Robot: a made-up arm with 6 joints.
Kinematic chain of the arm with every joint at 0, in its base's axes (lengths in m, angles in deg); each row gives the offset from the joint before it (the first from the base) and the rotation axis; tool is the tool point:
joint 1: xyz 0 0 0.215 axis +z
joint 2: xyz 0 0 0 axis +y
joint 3: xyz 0 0 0.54 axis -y
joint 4: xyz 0 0 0 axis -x
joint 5: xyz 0.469 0 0 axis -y
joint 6: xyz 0 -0.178 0 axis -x
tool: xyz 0 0 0
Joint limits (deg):
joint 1: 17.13..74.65
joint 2: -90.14..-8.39
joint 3: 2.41..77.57
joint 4: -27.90..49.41
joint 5: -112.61..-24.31
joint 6: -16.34..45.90
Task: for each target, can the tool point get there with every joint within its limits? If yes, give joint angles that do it. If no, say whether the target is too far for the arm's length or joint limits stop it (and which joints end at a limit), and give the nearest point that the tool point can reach.
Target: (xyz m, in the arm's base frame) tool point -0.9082 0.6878 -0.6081
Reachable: no: too far | nearest point -0.9474 -0.4132 0.1814 | short by 1.355 m
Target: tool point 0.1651 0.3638 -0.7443
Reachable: no: joint limits stop it (at a limit: joint 1, joint 2, joint 3, joint 4) | nearest point 0.2569 0.3417 0.7553 | short by 1.503 m
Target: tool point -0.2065 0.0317 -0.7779
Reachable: no: joint limits stop it (at a limit: joint 1, joint 2, joint 3, joint 4) | nearest point -0.9474 -0.4132 0.1814 | short by 1.291 m
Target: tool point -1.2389 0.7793 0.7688
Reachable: no: too far | nearest point -0.8157 -0.3726 0.7310 | short by 1.228 m
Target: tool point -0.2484 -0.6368 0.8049
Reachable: yes | joints 56.53 -75.90 19.01 36.02 -53.61 39.80
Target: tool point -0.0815 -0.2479 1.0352
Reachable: yes | joints 40.01 -46.82 8.74 39.43 -72.51 2.76
